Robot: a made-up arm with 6 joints.
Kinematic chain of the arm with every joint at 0, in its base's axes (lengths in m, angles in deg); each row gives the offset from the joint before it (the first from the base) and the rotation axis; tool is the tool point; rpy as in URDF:
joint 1: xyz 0 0 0.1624 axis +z
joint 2: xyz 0 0 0 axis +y
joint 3: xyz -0.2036 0 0.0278 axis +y
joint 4: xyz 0.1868 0 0.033 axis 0.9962 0 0.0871
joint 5: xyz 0 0 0 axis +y
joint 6: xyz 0.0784 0 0.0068 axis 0.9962 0 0.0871
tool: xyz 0 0 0 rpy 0 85 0
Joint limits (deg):
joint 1: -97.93..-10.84
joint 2: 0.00..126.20
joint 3: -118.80..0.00
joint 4: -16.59..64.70
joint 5: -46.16..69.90
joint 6: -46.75..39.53
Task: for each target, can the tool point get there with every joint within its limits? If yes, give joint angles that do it. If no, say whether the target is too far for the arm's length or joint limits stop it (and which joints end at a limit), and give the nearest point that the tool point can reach.
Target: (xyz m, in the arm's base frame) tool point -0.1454 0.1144 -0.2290
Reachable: no: joint limits stop it (at a limit: joint 1, joint 2, joint 4) | nearest point -0.0323 -0.0330 0.0691 | short by 0.351 m
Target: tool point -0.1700 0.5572 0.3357
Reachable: no: too far | nearest point -0.1167 0.3826 0.3518 | short by 0.183 m
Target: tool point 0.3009 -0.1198 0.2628
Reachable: yes | joints -21.77 103.96 -67.11 -0.48 -28.36 9.74
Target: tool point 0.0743 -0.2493 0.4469
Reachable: yes | joints -70.85 84.66 -85.69 17.91 -28.61 -17.49
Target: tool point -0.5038 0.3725 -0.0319
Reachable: no: too far | nearest point -0.3216 0.2378 0.3518 | short by 0.446 m
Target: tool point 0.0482 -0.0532 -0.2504
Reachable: no: joint limits stop it (at a limit: joint 2) | nearest point 0.0732 -0.0808 0.0440 | short by 0.297 m
